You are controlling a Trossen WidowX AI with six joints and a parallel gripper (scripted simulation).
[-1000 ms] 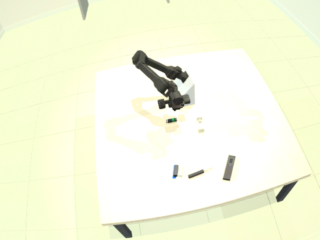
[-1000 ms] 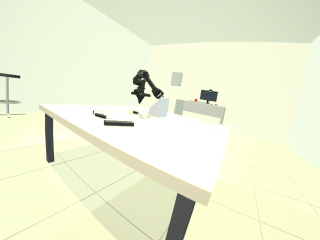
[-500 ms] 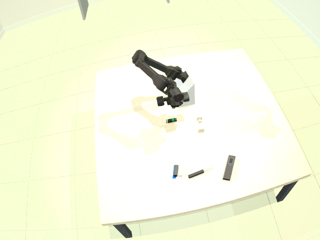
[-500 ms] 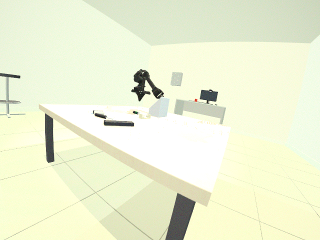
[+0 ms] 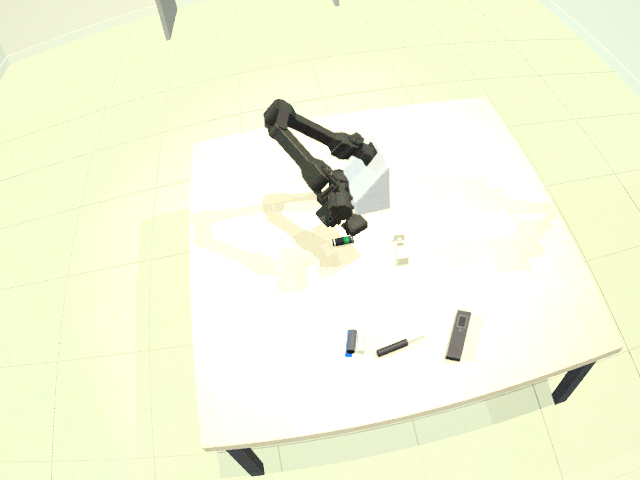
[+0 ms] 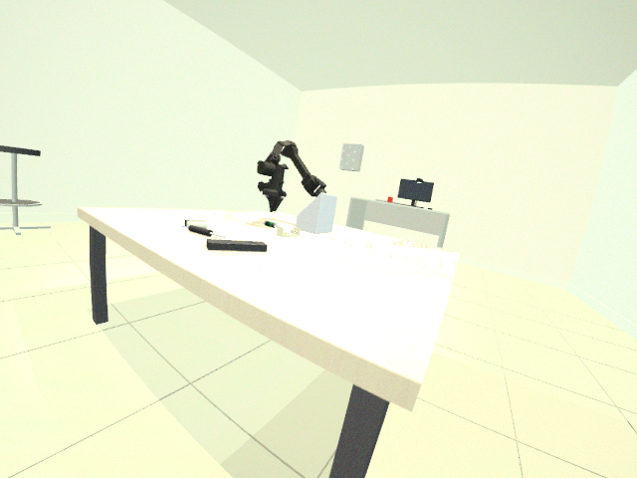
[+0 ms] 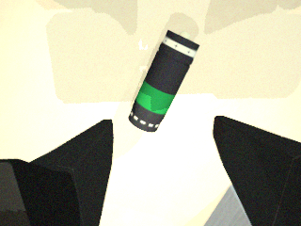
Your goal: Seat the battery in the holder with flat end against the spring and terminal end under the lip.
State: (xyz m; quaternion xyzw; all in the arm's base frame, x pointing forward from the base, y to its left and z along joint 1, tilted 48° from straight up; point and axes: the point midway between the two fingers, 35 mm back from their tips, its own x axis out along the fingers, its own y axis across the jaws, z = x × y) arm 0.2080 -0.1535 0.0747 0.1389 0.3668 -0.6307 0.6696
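Now: gripper tip 6 cm above the battery and 1 cm to the left of it. From my gripper tip the other things lie so: dark remote 44 cm ahead, 21 cm to the left, 6 cm below.
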